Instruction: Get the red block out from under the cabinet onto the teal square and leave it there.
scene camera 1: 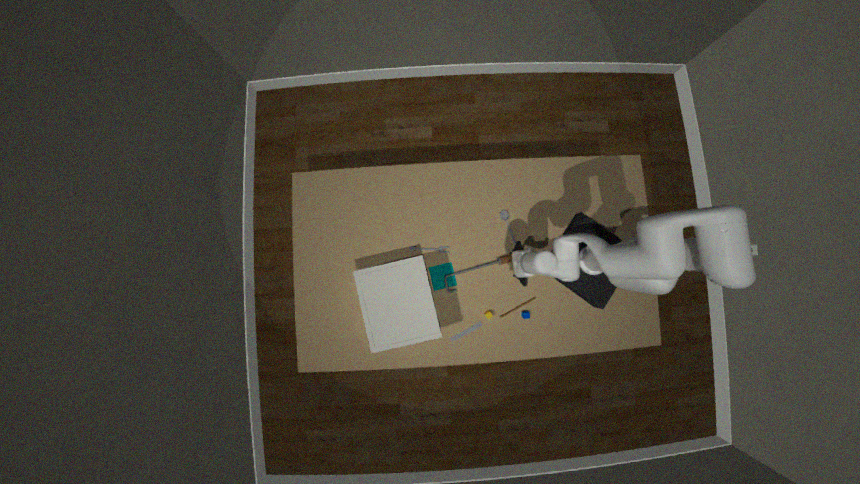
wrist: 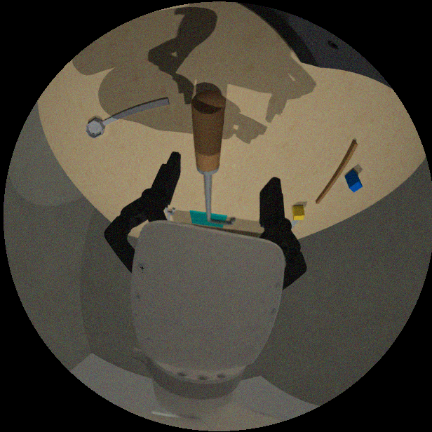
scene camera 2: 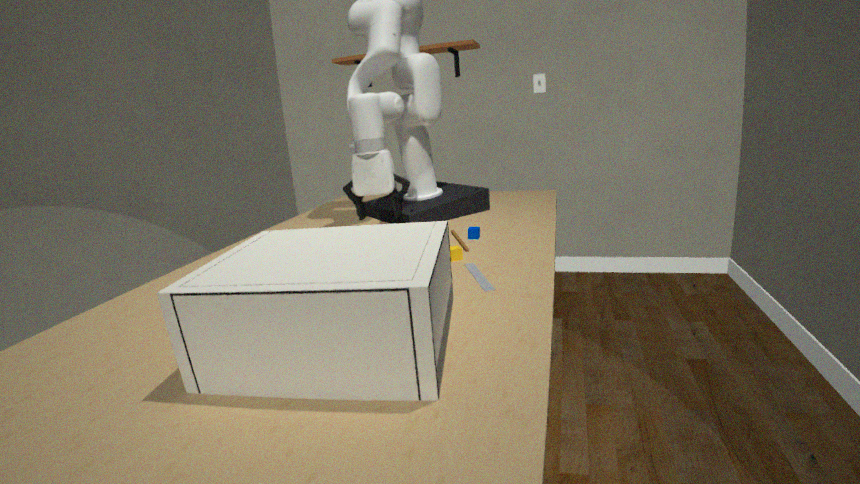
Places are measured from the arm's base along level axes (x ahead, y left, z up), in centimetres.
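Where they show: gripper, fingertip midpoint: [scene camera 1: 514, 263] [scene camera 2: 380, 217]; arm's base, link origin: [scene camera 1: 592, 259] [scene camera 2: 423, 195].
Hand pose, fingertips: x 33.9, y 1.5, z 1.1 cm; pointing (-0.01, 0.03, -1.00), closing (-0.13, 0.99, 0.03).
Note:
Things, the pixels of their centre, and the offset from my fingertips. "spot": a spot on its surface instead.
- white cabinet, body centre: [scene camera 2: 329, 297] [scene camera 1: 399, 301] dy +15.0, dx +46.8, dz +0.2 cm
- teal square, surface spot: [scene camera 1: 437, 271] spot: dy +3.3, dx +31.3, dz -6.5 cm
- hooked tool, body centre: [scene camera 1: 485, 272] dy +3.5, dx +10.9, dz -5.2 cm
- yellow block, body centre: [scene camera 2: 454, 253] [scene camera 1: 488, 314] dy +21.5, dx +9.8, dz -5.3 cm
- blue block, body centre: [scene camera 2: 473, 233] [scene camera 1: 525, 314] dy +21.7, dx -6.1, dz -5.3 cm
- wooden stick, body centre: [scene camera 2: 459, 239] [scene camera 1: 517, 307] dy +18.8, dx -3.1, dz -6.2 cm
- grey strip, body centre: [scene camera 2: 478, 275] [scene camera 1: 466, 331] dy +28.8, dx +19.0, dz -6.5 cm
- round-headed grey tool, surface spot: [scene camera 1: 504, 214] spot: dy -21.4, dx +2.0, dz -6.3 cm
The white cabinet [scene camera 1: 397, 304] [scene camera 2: 288, 337] stands on the table. The red block does not show in any view. The teal square [scene camera 1: 437, 271] [wrist: 199, 217] lies beside the cabinet's side that faces the arm. A hooked tool [scene camera 1: 504, 260] [wrist: 207, 135] has a brown handle towards the arm and a thin grey shaft. Its bent end lies over the teal square's edge. My gripper [scene camera 1: 518, 264] [scene camera 2: 379, 215] [wrist: 224, 171] is open and empty, above the table at the handle end. In the wrist view the handle and shaft show between the fingers' directions, nearer the left finger.
A yellow block [scene camera 1: 488, 314] [scene camera 2: 456, 253] [wrist: 298, 212], a blue block [scene camera 1: 525, 314] [scene camera 2: 474, 232] [wrist: 353, 181], a wooden stick [scene camera 1: 517, 307] [scene camera 2: 459, 240] [wrist: 337, 170] and a grey strip [scene camera 1: 466, 331] [scene camera 2: 479, 277] lie to one side. A round-headed grey tool [scene camera 1: 504, 214] [wrist: 95, 127] lies opposite.

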